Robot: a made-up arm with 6 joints. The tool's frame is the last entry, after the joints.
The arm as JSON. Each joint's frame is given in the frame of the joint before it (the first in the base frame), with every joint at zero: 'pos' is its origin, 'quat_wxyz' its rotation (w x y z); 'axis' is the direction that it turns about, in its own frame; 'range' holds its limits. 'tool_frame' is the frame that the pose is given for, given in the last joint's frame.
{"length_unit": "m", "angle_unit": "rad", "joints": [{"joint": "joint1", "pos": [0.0, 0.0, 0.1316], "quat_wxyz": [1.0, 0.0, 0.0, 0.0], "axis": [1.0, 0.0, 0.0], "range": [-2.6, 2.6]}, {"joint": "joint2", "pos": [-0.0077, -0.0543, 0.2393], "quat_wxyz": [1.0, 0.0, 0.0, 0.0], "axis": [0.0, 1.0, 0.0], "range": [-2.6, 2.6]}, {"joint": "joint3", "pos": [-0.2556, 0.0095, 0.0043], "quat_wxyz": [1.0, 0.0, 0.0, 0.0], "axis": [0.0, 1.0, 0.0], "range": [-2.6, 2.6]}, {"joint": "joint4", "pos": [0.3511, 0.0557, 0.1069], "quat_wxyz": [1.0, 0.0, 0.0, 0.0], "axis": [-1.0, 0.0, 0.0], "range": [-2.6, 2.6]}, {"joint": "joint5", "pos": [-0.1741, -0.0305, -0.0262], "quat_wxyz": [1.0, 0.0, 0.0, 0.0], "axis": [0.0, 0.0, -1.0], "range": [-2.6, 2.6]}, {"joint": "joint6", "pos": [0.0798, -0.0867, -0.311], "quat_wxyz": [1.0, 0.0, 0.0, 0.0], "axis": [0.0, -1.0, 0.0], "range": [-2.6, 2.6]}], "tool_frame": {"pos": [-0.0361, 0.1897, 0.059], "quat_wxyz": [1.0, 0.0, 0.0, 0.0]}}
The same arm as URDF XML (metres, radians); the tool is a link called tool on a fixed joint. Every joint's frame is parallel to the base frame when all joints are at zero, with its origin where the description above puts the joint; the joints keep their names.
<robot name="arm">
<joint name="joint1" type="revolute"><parent link="base_link"/><child link="link1"/><origin xyz="0.0000 0.0000 0.1316"/><axis xyz="1 0 0"/><limit lower="-2.6000" upper="2.6000"/></joint>
<joint name="joint2" type="revolute"><parent link="link1"/><child link="link2"/><origin xyz="-0.0077 -0.0543 0.2393"/><axis xyz="0 1 0"/><limit lower="-2.6000" upper="2.6000"/></joint>
<joint name="joint3" type="revolute"><parent link="link2"/><child link="link3"/><origin xyz="-0.2556 0.0095 0.0043"/><axis xyz="0 1 0"/><limit lower="-2.6000" upper="2.6000"/></joint>
<joint name="joint4" type="revolute"><parent link="link3"/><child link="link4"/><origin xyz="0.3511 0.0557 0.1069"/><axis xyz="-1 0 0"/><limit lower="-2.6000" upper="2.6000"/></joint>
<joint name="joint5" type="revolute"><parent link="link4"/><child link="link5"/><origin xyz="-0.1741 -0.0305 -0.0262"/><axis xyz="0 0 -1"/><limit lower="-2.6000" upper="2.6000"/></joint>
<joint name="joint6" type="revolute"><parent link="link5"/><child link="link6"/><origin xyz="0.0798 -0.0867 -0.3110"/><axis xyz="0 -1 0"/><limit lower="-2.6000" upper="2.6000"/></joint>
<joint name="tool_fixed" type="fixed"><parent link="link6"/><child link="tool"/><origin xyz="-0.0361 0.1897 0.0590"/></joint>
<link name="base_link"/>
<link name="link1"/>
<link name="link2"/>
<link name="link3"/>
<link name="link4"/>
<link name="link5"/>
<link name="link6"/>
<link name="tool"/>
</robot>

